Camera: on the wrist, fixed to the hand. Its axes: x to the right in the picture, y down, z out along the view.
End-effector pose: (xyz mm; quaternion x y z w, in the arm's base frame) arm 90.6 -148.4 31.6 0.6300 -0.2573 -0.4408 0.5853
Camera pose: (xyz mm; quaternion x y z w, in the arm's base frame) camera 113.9 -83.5 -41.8 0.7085 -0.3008 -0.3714 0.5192
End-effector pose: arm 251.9 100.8 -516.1 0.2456 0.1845 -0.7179 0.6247
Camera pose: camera 184.3 166.0 -552.4 0.3505 0.1112 -0.7142 0.5955
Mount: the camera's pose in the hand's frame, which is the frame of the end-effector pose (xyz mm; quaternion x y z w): -24.7 -78.2 -58.5 0.1246 0.0358 0.0187 0.9914
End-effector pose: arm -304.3 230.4 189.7 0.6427 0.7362 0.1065 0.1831
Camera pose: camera -396.4 198.8 215.6 0.6700 0.7377 0.0403 0.0731
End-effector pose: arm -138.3 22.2 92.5 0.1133 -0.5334 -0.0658 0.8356
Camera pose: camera -94.9 -40.6 26.8 0.2088 -0.5092 0.0209 0.8346
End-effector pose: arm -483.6 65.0 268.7 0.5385 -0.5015 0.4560 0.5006
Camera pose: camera -407.0 125.0 242.6 0.5705 -0.4325 0.5432 0.4386
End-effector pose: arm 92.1 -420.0 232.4 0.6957 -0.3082 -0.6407 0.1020
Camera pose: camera 171.5 -359.3 220.1 0.7196 -0.3948 -0.5700 0.0375
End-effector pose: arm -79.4 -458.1 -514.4 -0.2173 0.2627 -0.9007 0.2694
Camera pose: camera -120.8 -366.4 -519.3 -0.1447 0.1619 -0.9284 0.3016
